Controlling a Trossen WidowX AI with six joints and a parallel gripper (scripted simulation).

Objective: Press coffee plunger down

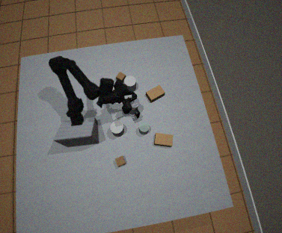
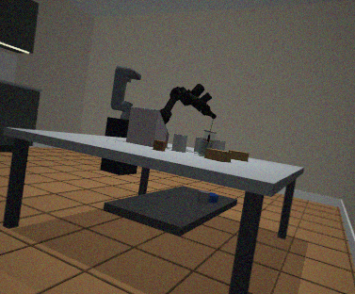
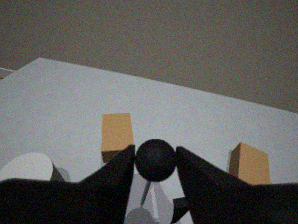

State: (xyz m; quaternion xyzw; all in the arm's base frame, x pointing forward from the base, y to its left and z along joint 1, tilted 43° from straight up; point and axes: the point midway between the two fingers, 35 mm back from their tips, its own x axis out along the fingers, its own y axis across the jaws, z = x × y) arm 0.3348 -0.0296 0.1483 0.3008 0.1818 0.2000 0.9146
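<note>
The coffee press lies 12 cm below my gripper tip, 2 cm to the right of it and 1 cm behind it.
</note>
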